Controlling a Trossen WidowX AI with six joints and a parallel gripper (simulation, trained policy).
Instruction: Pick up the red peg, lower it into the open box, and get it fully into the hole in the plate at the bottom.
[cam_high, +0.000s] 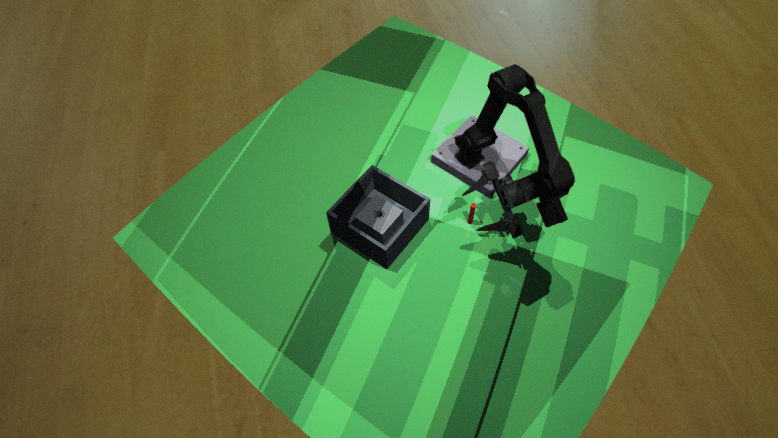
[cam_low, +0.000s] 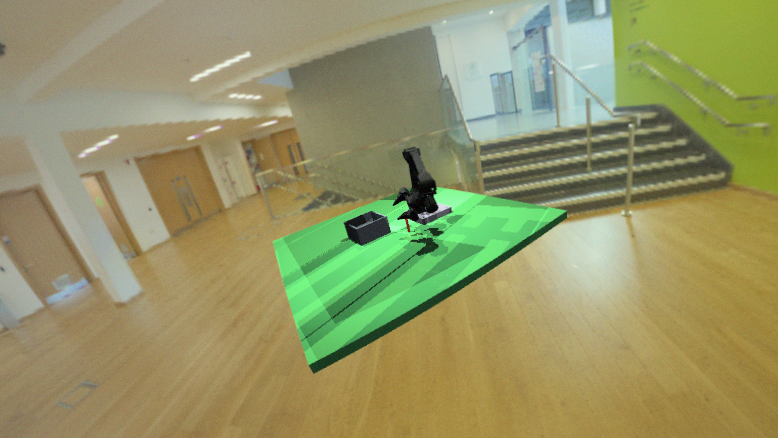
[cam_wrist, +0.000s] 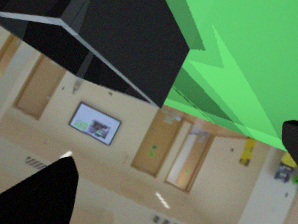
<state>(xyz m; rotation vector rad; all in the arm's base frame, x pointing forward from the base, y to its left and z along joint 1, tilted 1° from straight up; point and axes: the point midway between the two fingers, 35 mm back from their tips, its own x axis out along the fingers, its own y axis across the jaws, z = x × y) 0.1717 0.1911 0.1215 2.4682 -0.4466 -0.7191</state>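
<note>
Right now the red peg is 6 cm behind my gripper tip, 3 cm to the right of it and 10 cm below it. From my gripper tip the other things lie so: grey plate: 13 cm ahead, 19 cm to the right, 10 cm below; dark box: 13 cm ahead, 19 cm to the right, 12 cm below.
</note>
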